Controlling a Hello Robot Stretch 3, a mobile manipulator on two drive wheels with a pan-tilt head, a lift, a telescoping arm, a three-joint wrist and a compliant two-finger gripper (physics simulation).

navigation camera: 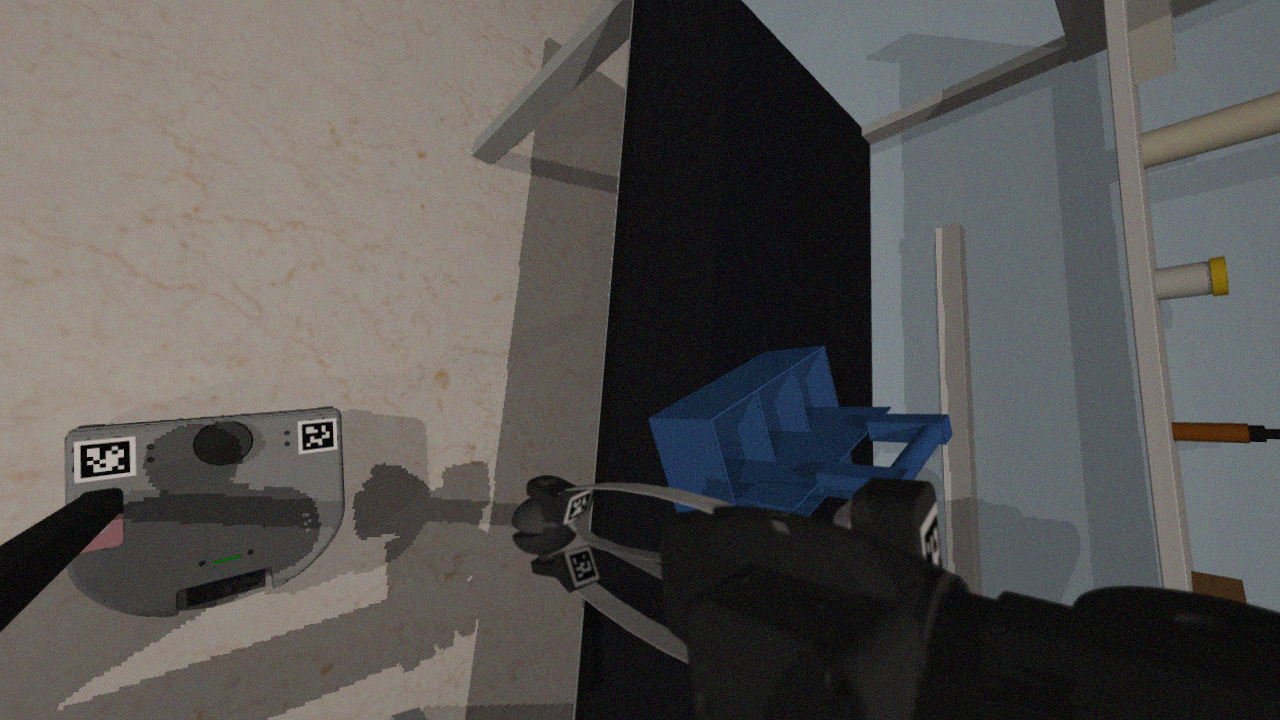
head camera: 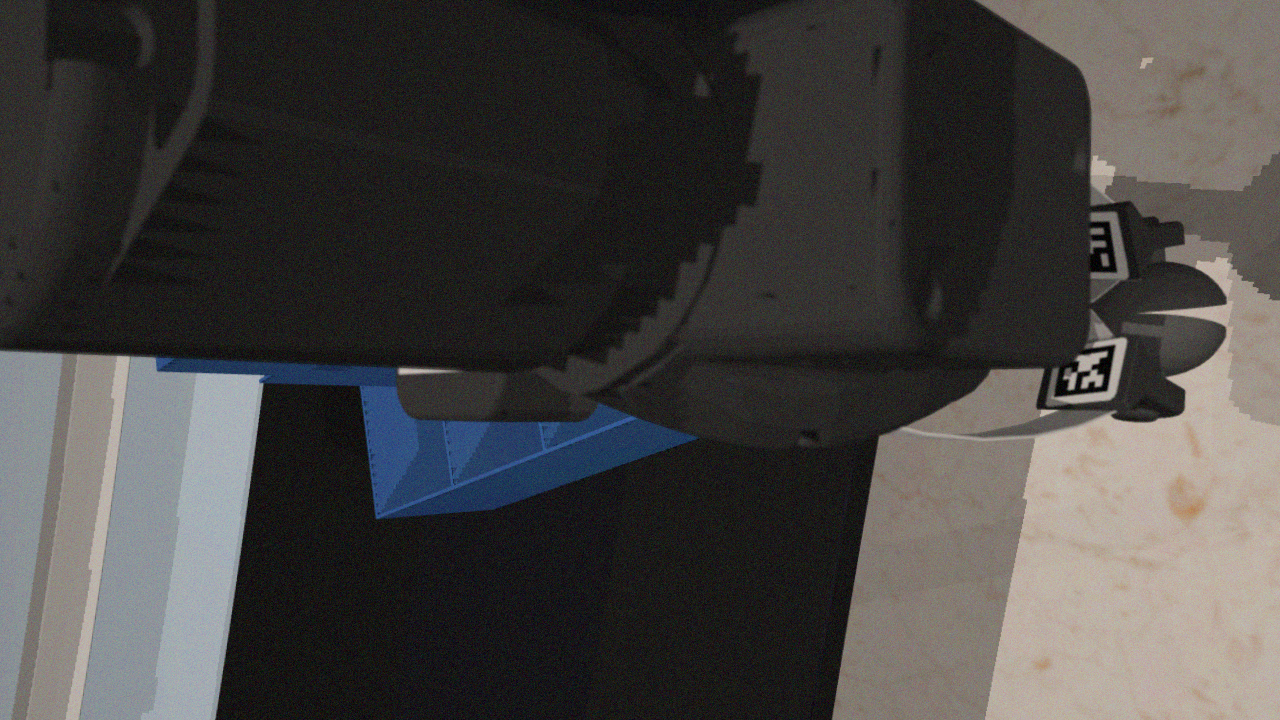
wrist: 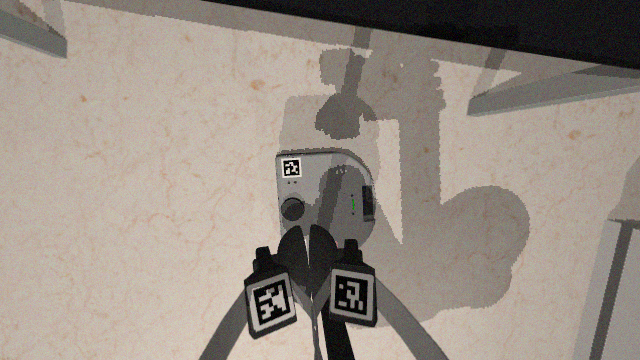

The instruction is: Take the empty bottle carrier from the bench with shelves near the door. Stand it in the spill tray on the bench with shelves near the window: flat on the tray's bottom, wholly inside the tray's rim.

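Places are measured from the robot's base along level axes (x ahead, y left, z up), in metres.
Pixels of known places: gripper, fingertip midpoint: (navigation camera: pixel 530 518) (head camera: pixel 1162 324); robot's base at its link origin: (navigation camera: pixel 223 440).
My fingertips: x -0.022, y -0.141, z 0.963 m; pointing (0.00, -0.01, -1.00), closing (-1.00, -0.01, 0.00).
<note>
For each thing: its top centre in the pictures, then the offset to it from my fingertips. "pt": a spot on its surface instead. Level surfaces: height alone.
- blue bottle carrier at its top centre: (head camera: pixel 220 299) (navigation camera: pixel 928 456) 0.080 m up, 0.027 m back, 0.459 m right
- black bench top at its surface level: 0.200 m down
- yellow-capped jar at a spot on its surface: (navigation camera: pixel 1186 280) pt 0.284 m up, 0.163 m ahead, 0.819 m right
- orange-brown bottle at a spot on its surface: (navigation camera: pixel 1208 432) pt 0.286 m up, 0.033 m back, 0.795 m right
The blue bottle carrier (head camera: pixel 537 474) (navigation camera: pixel 693 461) stands upright on the black bench top (head camera: pixel 537 626) (navigation camera: pixel 716 223) (wrist: pixel 500 30), with empty compartments. Its handle points toward the wall in the navigation view. In the head view the dark arm and wrist cover much of it. My gripper (head camera: pixel 1181 312) (navigation camera: pixel 537 530) (wrist: pixel 307 250) is shut, its fingertips close together with nothing between them. It points away from the wall, past the bench's front edge, apart from the carrier. The carrier does not show in the wrist view. The spill tray does not show in these views.
My wheeled base (navigation camera: pixel 295 474) (wrist: pixel 310 160) is on the floor before the bench. Behind the bench top run a wall rail (navigation camera: pixel 953 358) and a shelf (navigation camera: pixel 1136 268) with a yellow-capped jar (navigation camera: pixel 1186 280) and an orange-brown bottle (navigation camera: pixel 1208 432). Grey bench supports (navigation camera: pixel 546 98) (wrist: pixel 540 95) stick out below.
</note>
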